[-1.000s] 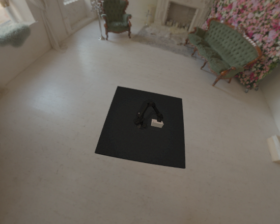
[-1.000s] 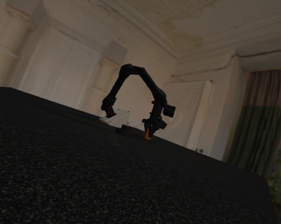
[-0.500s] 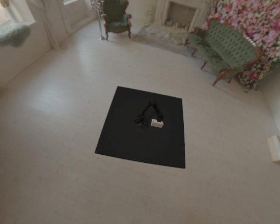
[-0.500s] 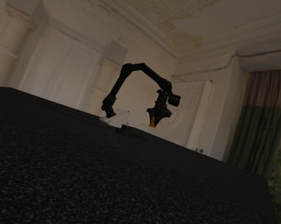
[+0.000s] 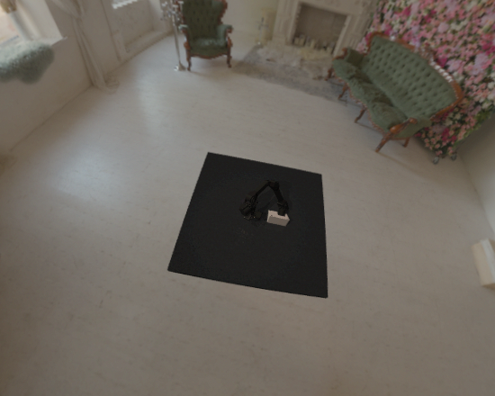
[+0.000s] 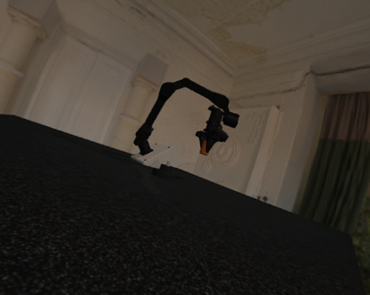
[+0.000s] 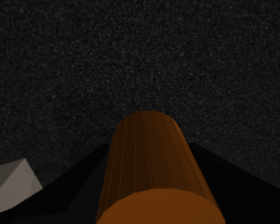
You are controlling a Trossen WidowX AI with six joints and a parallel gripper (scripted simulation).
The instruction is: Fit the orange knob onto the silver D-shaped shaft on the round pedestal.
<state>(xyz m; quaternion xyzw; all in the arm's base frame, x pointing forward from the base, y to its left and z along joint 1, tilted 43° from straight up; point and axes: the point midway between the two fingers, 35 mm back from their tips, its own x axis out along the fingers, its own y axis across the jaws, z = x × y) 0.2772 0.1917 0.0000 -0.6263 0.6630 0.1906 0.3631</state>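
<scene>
Right now the orange knob is 30 mm above my gripper tip. The rest, counted from my gripper tip: dark round pedestal: 200 mm to the right, 110 mm below, 60 mm ahead.
</scene>
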